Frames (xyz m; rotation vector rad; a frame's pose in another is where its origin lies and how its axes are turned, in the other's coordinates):
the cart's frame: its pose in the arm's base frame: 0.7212 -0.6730 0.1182 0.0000 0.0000 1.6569
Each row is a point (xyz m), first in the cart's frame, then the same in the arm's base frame.
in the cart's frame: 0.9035 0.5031 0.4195
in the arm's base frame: 0.1423 0.1839 0.5377
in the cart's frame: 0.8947 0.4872 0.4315
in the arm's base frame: 0.1589 0.1765 0.5497
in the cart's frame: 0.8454 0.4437 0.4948
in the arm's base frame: 0.2064 0.1311 0.6130
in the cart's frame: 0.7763 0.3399 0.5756
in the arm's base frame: 0.3158 0.0712 0.6938
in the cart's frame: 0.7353 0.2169 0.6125
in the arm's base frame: 0.4419 0.0409 0.7307
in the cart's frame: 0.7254 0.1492 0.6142
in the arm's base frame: 0.5102 0.0369 0.7324
